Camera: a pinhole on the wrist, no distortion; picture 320 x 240 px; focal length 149.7 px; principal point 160.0 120.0 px. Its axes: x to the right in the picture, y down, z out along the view. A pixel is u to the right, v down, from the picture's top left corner.
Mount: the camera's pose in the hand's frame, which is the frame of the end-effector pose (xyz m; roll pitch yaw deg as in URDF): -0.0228 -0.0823 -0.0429 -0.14 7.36 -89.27
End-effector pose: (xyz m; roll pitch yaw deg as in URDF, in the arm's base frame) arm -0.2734 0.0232 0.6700 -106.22 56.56 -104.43
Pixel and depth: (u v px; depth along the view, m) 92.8 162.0 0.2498
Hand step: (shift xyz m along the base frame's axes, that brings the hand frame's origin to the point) 0.2101 -0.0298 -0.0717
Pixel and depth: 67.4 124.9 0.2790
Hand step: 0.2511 0.0494 -0.0553
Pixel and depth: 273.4 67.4 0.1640
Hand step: 0.1296 -0.1518 0.1695
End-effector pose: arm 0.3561 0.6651 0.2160 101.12 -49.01 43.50
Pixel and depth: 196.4 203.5 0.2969
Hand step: 0.3346 0.0408 -0.0433
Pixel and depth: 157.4 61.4 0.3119
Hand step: 0.1884 -0.1514 -0.2185
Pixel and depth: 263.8 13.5 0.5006
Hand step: 0.3433 -0.0971 -0.6518
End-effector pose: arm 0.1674 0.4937 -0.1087 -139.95 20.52 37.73
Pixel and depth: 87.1 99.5 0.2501
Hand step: -0.1747 0.0387 -0.1418
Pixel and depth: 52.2 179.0 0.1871
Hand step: -0.0516 0.0627 -0.1491
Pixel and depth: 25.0 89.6 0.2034
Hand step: -0.1380 -0.0290 -0.1518
